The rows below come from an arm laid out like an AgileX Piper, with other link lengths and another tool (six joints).
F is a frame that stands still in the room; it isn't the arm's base.
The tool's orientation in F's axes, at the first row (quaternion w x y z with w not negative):
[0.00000 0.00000 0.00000 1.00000]
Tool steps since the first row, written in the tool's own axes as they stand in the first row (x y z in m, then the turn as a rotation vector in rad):
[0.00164 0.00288 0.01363 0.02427 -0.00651 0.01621]
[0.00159 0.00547 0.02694 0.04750 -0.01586 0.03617]
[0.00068 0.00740 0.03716 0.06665 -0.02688 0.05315]
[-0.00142 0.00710 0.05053 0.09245 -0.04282 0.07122]
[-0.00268 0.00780 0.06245 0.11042 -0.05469 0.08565]
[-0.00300 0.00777 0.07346 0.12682 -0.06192 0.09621]
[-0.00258 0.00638 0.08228 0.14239 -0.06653 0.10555]
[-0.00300 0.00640 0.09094 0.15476 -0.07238 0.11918]
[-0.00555 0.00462 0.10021 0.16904 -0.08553 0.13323]
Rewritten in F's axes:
[-0.00164 -0.00288 0.01363 -0.02427 0.00651 0.01621]
[-0.00159 -0.00547 0.02694 -0.04750 0.01586 0.03617]
[-0.00068 -0.00740 0.03716 -0.06665 0.02688 0.05315]
[0.00142 -0.00710 0.05053 -0.09245 0.04282 0.07122]
[0.00268 -0.00780 0.06245 -0.11042 0.05469 0.08565]
[0.00300 -0.00777 0.07346 -0.12682 0.06192 0.09621]
[0.00258 -0.00638 0.08228 -0.14239 0.06653 0.10555]
[0.00300 -0.00640 0.09094 -0.15476 0.07238 0.11918]
[0.00555 -0.00462 0.10021 -0.16904 0.08553 0.13323]

